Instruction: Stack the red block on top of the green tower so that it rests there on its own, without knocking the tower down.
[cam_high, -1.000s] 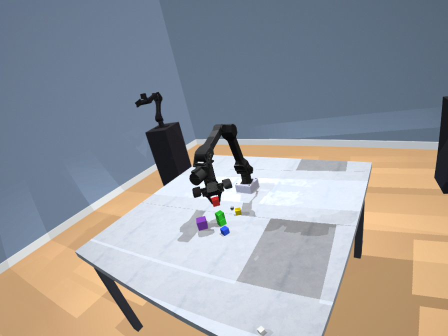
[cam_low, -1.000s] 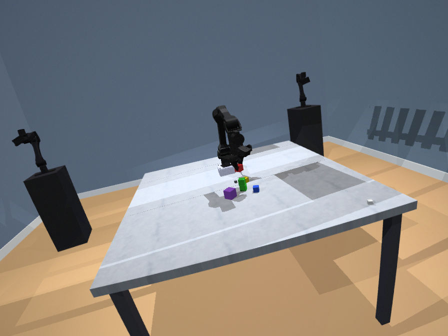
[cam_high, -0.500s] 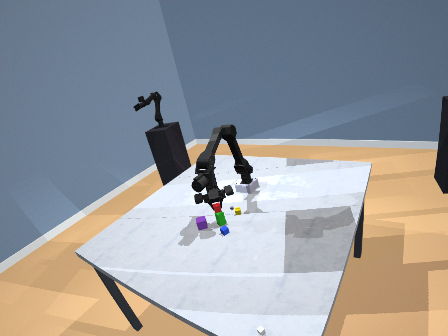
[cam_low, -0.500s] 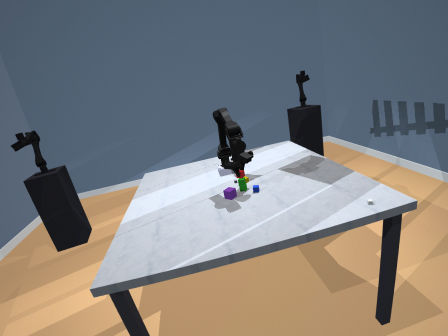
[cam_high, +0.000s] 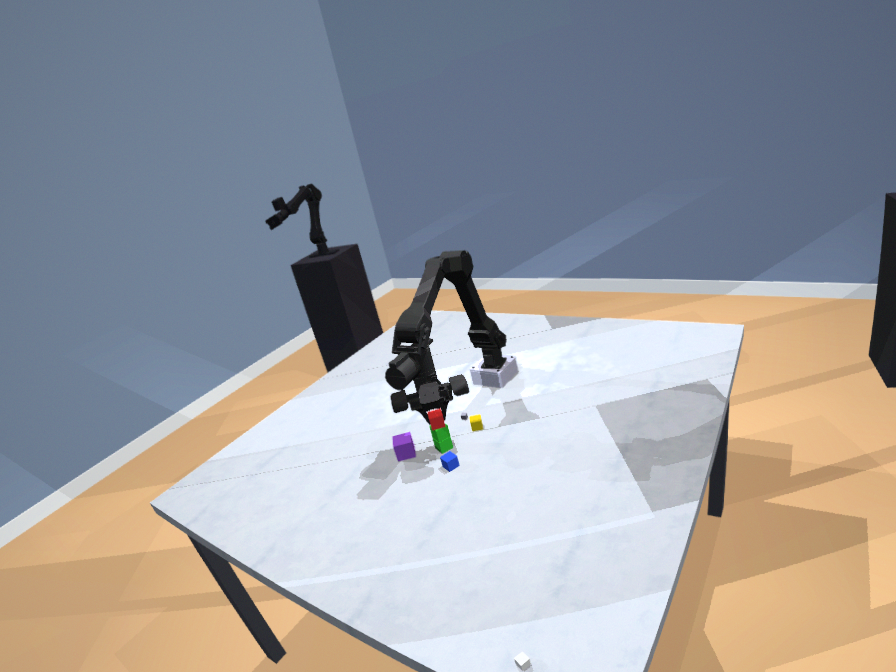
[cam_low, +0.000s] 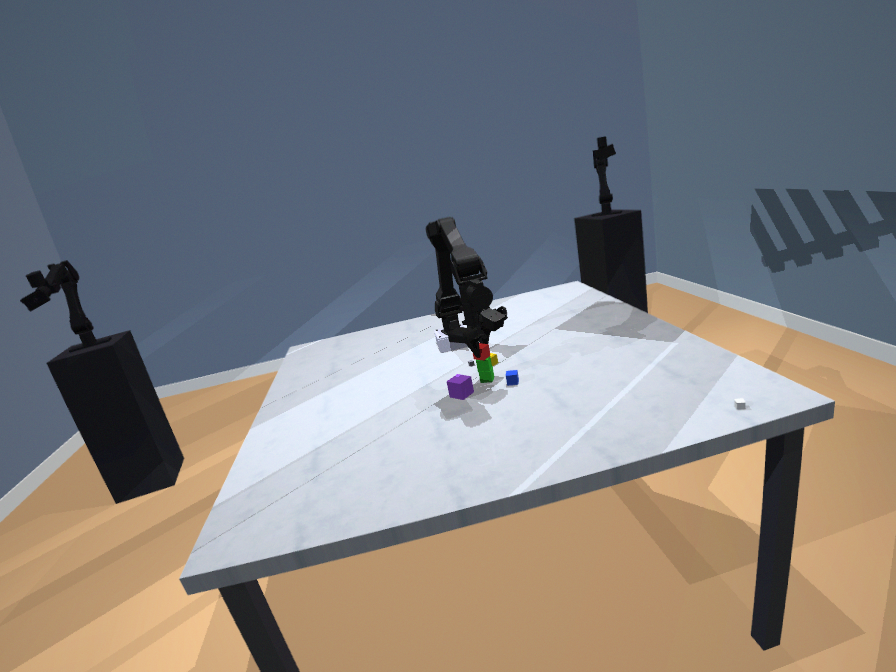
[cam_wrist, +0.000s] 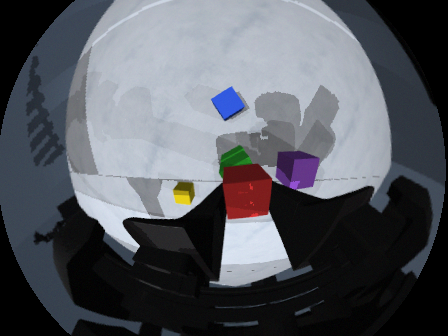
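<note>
Now: the red block 1 cm above my gripper tip. Also, from my gripper tip: blue block: 7 cm ahead, 5 cm to the left, 6 cm below; then purple block: 4 cm ahead, 9 cm to the right, 5 cm below; then yellow block: 9 cm behind, 6 cm to the left, 6 cm below.
</note>
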